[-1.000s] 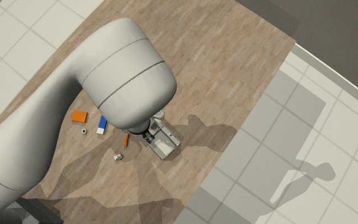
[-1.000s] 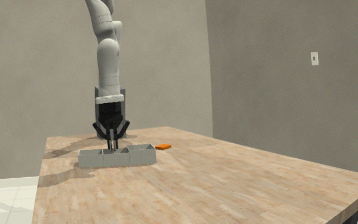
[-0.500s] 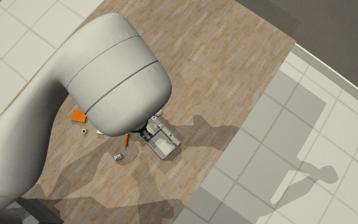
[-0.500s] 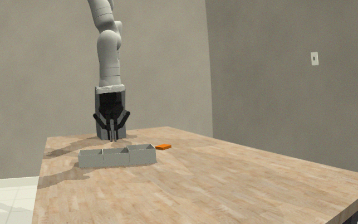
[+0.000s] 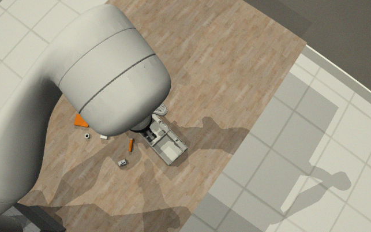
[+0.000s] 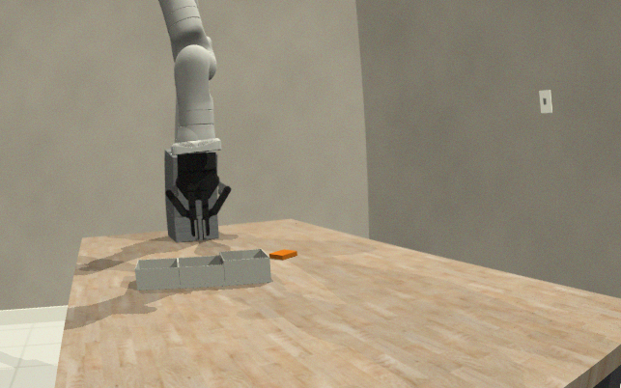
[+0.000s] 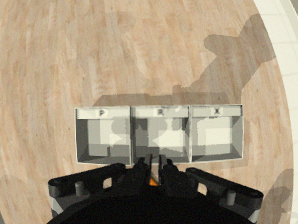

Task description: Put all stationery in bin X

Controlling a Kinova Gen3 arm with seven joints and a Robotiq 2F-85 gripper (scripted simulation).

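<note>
Now: the blue flat thing 12 cm to the left of my hand, 9 cm below it and 7 cm behind it. Also, from my hand: orange stick: 9 cm below, 6 cm behind, 2 cm to the left; then flat orange block: 21 cm to the left, 9 cm below, 9 cm behind; then black ring-like part: 16 cm to the left, 12 cm behind, 9 cm below.
</note>
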